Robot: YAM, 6 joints.
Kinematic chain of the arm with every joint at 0, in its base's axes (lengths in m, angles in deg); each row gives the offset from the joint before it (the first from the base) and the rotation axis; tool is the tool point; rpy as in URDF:
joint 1: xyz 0 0 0.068 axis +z
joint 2: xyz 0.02 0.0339 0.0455 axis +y
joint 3: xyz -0.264 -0.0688 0 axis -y
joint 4: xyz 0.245 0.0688 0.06 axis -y
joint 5: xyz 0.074 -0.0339 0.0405 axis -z
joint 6: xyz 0.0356 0 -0.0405 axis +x
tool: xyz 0 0 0 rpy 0 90 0
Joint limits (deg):
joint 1: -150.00..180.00
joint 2: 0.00..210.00
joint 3: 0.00..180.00
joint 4: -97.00..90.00
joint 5: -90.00..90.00
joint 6: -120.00..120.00
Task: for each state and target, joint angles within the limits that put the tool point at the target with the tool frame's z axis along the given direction. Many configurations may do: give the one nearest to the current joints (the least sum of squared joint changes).
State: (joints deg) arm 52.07 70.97 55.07 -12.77 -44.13 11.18
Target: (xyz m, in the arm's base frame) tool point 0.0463 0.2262 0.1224 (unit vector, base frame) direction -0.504 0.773 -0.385
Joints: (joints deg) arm 72.08 83.95 18.09 32.30 -45.85 11.18
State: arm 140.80 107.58 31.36 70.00 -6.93 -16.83
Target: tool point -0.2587 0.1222 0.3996 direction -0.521 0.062 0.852
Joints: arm 153.45 83.29 53.32 89.88 -10.21 -16.83
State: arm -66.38 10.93 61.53 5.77 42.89 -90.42
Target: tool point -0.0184 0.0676 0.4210 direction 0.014 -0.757 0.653
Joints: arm -78.70 0.13 54.99 -13.63 7.74 -90.42
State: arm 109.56 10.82 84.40 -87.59 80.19 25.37
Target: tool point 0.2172 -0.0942 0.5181 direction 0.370 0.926 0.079
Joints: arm 148.07 32.64 133.62 -76.78 78.89 25.37
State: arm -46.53 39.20 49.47 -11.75 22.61 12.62
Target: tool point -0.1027 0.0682 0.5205 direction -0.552 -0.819 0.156
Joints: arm -49.54 25.36 95.50 -39.64 72.10 12.62
